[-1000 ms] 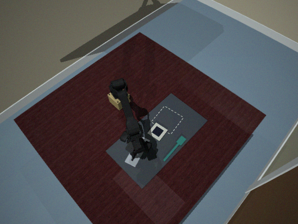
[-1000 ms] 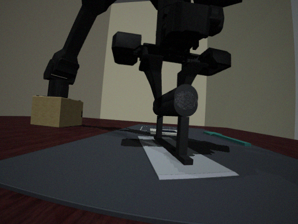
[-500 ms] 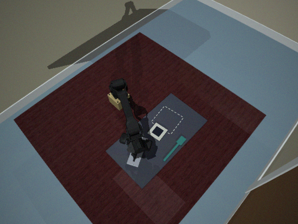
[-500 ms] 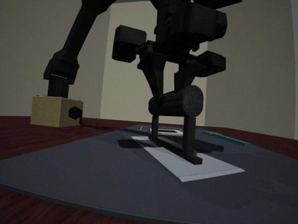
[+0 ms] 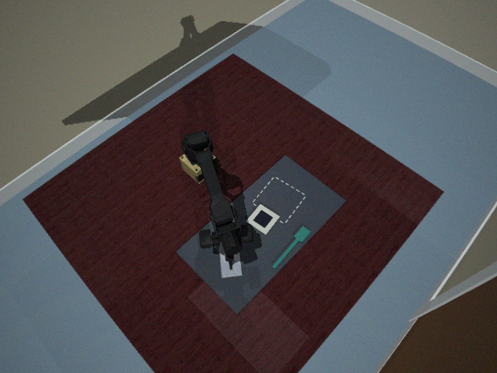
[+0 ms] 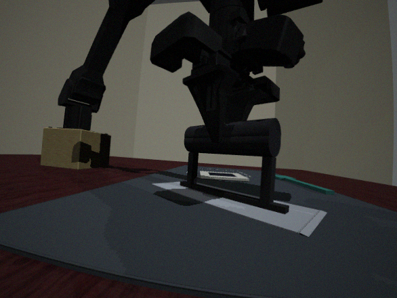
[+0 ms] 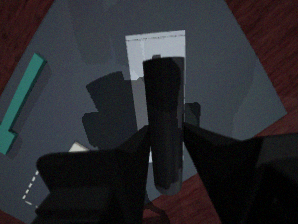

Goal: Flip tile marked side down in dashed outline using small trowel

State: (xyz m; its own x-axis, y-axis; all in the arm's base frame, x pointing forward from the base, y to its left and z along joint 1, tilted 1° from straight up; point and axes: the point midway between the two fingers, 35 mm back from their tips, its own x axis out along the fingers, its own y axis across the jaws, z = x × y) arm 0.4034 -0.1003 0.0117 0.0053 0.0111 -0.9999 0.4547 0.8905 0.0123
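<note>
My gripper tip is now 3 cm above the trowel, 2 cm short of it and 1 cm to the left of it. From my gripper tip the other things lie so: grey mat (17 cm to the left, 8 cm below, 1 cm behind); tile (19 cm to the left, 6 cm below, 3 cm behind); teal flat tool (22 cm to the left, 12 cm ahead, 6 cm below).
</note>
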